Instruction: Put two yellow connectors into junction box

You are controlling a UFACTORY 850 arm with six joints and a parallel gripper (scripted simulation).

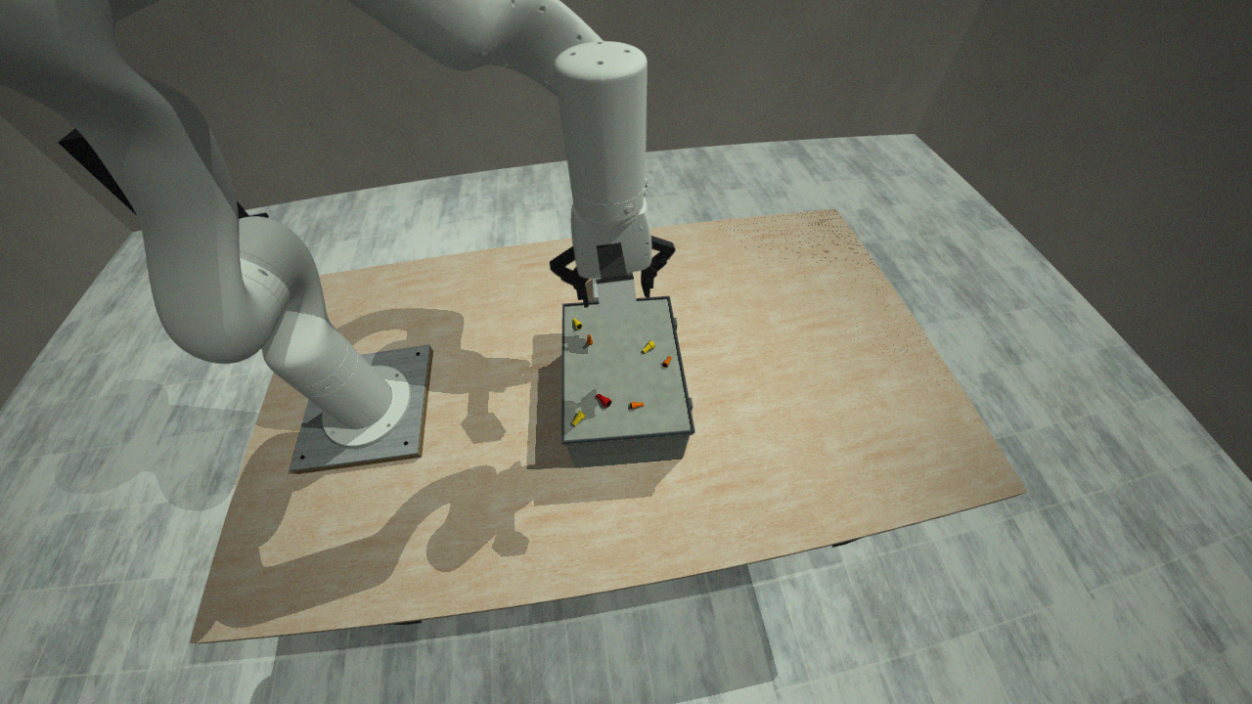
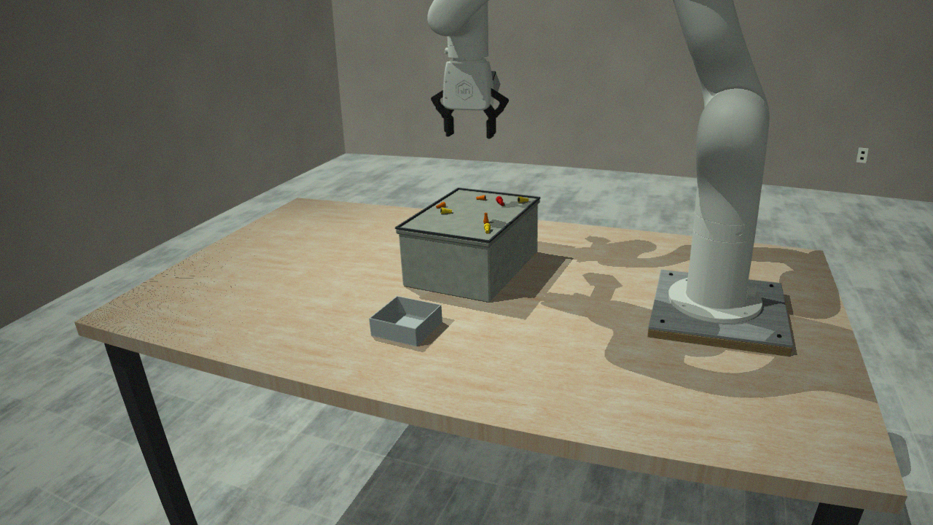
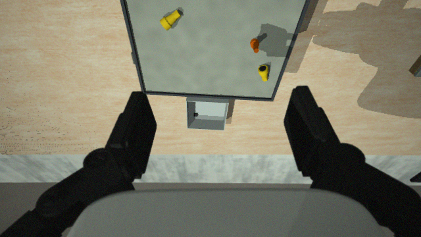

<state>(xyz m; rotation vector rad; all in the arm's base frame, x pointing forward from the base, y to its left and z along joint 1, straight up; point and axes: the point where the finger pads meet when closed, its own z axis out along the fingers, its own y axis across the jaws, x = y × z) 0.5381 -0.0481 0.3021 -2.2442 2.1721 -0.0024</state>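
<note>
Right now the grey tool case is 220 mm below my hand, 10 mm to the right of it and 10 mm ahead of it.
</note>
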